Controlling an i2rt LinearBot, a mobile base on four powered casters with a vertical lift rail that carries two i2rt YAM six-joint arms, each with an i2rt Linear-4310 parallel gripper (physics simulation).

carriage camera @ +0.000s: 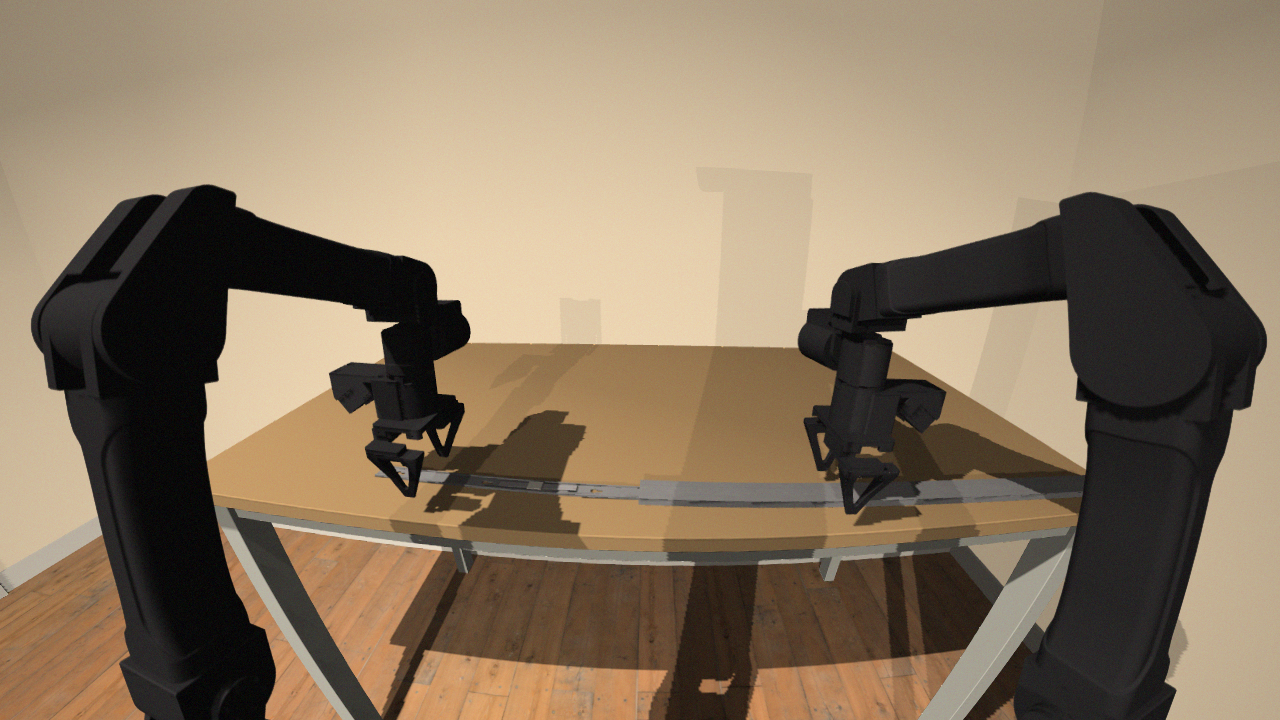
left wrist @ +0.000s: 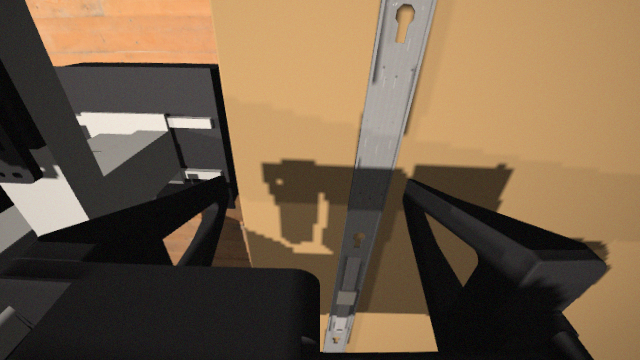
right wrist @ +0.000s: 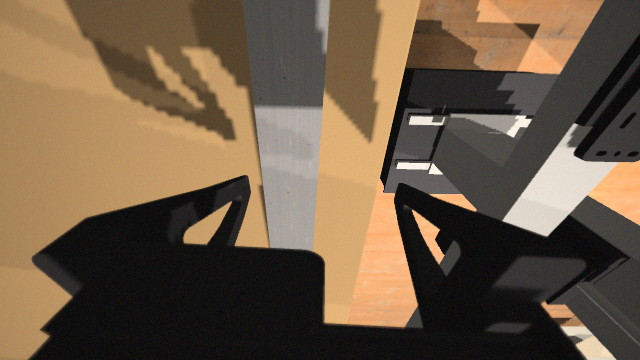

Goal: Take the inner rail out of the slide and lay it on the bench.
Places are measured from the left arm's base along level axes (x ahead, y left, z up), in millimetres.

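Pixels of known places: left gripper, fingertip midpoint: (carriage camera: 428, 475) (left wrist: 316, 187); right gripper, fingertip midpoint: (carriage camera: 835, 490) (right wrist: 322, 187).
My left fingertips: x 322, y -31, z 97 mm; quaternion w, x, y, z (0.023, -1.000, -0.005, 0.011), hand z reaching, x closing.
Ahead of a thing's pixels: the offset from my left fingertips to its top centre. "spot": to the spot under its first point. Level surfaces: height alone.
The slide lies across the bench @(33 mm down) (carriage camera: 626, 394) (left wrist: 550, 75) (right wrist: 45, 175) near its front edge. Its thin grey inner rail (carriage camera: 604, 491) (left wrist: 384, 120) sticks out to the left of the wide outer part (carriage camera: 742, 492) (right wrist: 292, 155), with keyhole-shaped cutouts and a small pale piece. My left gripper (carriage camera: 427, 472) (left wrist: 316, 187) is open and empty, pointing down above the inner rail, which runs between its fingers in the left wrist view, closer to the right-hand fingertip. My right gripper (carriage camera: 836, 488) (right wrist: 322, 187) is open and empty above the wide part, which runs near the left-hand fingertip in the right wrist view.
A pale bench leg @(spot: 11 mm back, 391 mm left, 352 mm down) (carriage camera: 290, 608) stands at the front left and another leg @(spot: 13 mm ahead, 993 mm right, 355 mm down) (carriage camera: 998, 617) at the front right. The dark mobile base (left wrist: 145, 85) (right wrist: 455, 90) shows beyond the bench's front edge. A plain wall (carriage camera: 581, 179) rises behind the bench.
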